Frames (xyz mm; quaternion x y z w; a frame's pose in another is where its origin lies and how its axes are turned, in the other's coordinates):
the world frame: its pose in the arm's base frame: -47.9 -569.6 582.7 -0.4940 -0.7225 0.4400 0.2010
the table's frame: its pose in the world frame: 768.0 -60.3 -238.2 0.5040 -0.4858 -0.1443 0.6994
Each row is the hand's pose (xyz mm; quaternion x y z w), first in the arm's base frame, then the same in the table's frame.
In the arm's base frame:
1: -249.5 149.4 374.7 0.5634 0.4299 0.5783 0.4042
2: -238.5 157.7 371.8 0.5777 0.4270 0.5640 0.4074
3: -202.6 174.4 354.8 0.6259 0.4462 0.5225 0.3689
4: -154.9 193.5 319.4 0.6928 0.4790 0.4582 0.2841
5: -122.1 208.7 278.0 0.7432 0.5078 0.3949 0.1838
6: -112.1 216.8 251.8 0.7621 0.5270 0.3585 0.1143
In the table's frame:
1: -57.6 252.8 -109.2 0.6688 -0.2279 -0.5845 0.3989
2: -67.9 247.6 -117.2 0.6610 -0.2405 -0.5950 0.3889
3: -104.6 242.5 -139.3 0.6670 -0.3016 -0.5885 0.3432
4: -156.5 247.6 -173.5 0.6799 -0.4004 -0.5529 0.2679
5: -195.7 263.3 -208.7 0.6893 -0.4920 -0.4957 0.1925
6: -210.3 276.8 -230.1 0.6968 -0.5408 -0.4480 0.1459

